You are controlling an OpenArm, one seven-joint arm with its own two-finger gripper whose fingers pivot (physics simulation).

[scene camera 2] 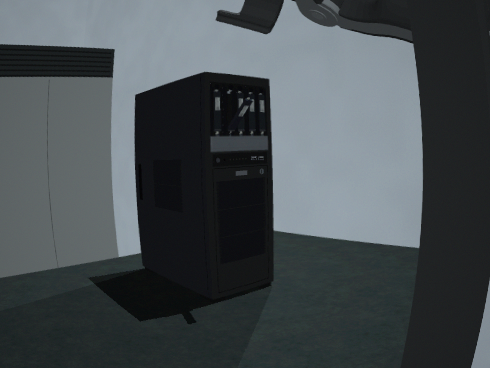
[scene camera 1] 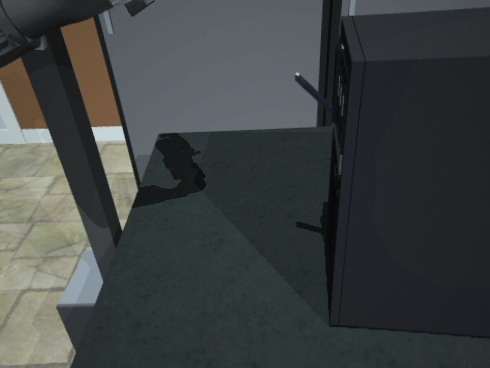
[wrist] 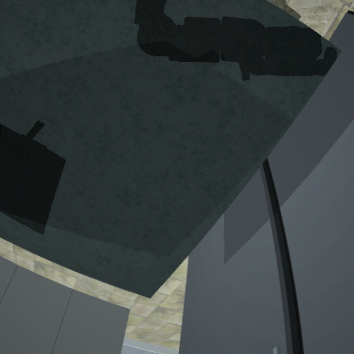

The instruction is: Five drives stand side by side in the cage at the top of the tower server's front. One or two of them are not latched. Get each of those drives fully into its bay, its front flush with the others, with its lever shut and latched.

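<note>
The tower server (scene camera 1: 420, 175) (scene camera 2: 172, 130) stands upright on the table. In scene camera 2, five drives stand side by side at the top of its front. The second drive from the left has its lever (scene camera 1: 314, 92) (scene camera 2: 241, 114) swung out, low end at the drive's bottom, free end up and away from the front. The levers of the other four look upright and shut. Whether any drive sits proud is too dark to tell. My gripper (scene camera 1: 138, 6) (scene camera 2: 247, 21) is partly in view at the top edges, open and empty, well away from the server. The server does not show in the wrist view.
The dark green table (scene camera 1: 200, 280) (scene camera 2: 340, 300) (wrist: 165, 135) bears shadows of the arm, server and lever. The arm's dark post (scene camera 1: 75, 130) (scene camera 2: 450, 200) stands beside it. A grey cabinet (scene camera 2: 25, 165) is behind at the left. A grey panel (scene camera 1: 220, 65) rises beyond the table's far edge.
</note>
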